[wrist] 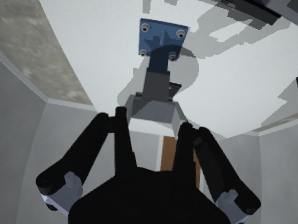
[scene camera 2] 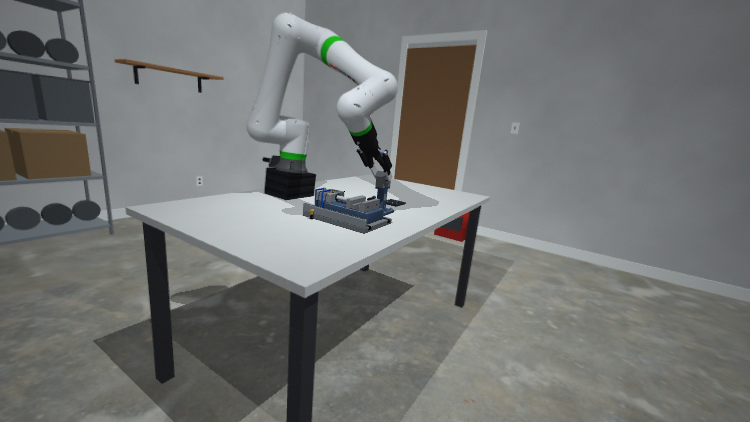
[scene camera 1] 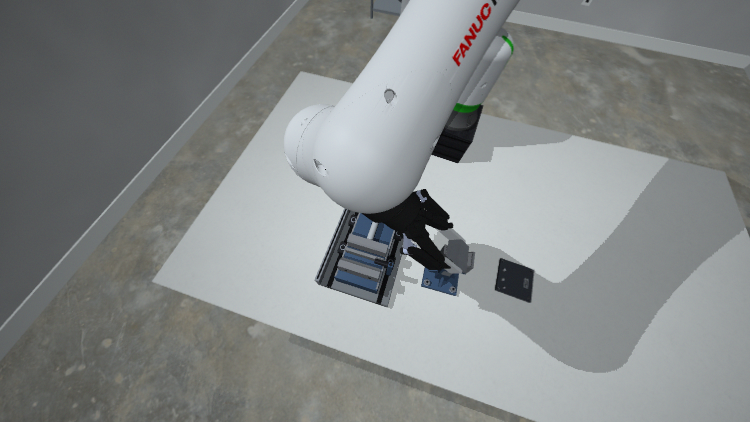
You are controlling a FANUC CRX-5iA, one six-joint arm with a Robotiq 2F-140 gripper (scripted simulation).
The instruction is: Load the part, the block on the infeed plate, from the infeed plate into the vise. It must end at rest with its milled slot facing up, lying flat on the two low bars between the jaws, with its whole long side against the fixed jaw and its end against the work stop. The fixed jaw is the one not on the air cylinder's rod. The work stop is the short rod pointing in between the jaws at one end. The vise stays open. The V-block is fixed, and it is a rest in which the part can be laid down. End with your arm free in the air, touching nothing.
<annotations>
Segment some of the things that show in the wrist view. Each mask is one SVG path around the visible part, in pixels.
My gripper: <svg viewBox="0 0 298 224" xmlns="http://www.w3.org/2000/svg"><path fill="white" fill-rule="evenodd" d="M36 178L36 185L47 207L52 211L59 210L68 217L68 224L244 224L261 206L259 198L240 180L210 130L205 127L199 127L199 130L193 128L193 125L188 123L179 103L173 101L176 106L171 122L175 139L177 139L172 171L152 171L143 167L137 167L128 128L135 96L130 94L124 106L116 107L115 116L109 117L107 113L98 113L63 158L40 173ZM193 145L214 203L196 188L196 162L194 162ZM115 129L115 176L81 198L83 194L82 186L108 133L114 133Z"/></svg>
A part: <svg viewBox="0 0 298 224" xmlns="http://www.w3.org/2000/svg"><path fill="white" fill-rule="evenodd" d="M136 92L133 99L131 118L171 124L176 106L172 97L168 97L168 104L143 101L141 100L142 92Z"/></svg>
</annotations>
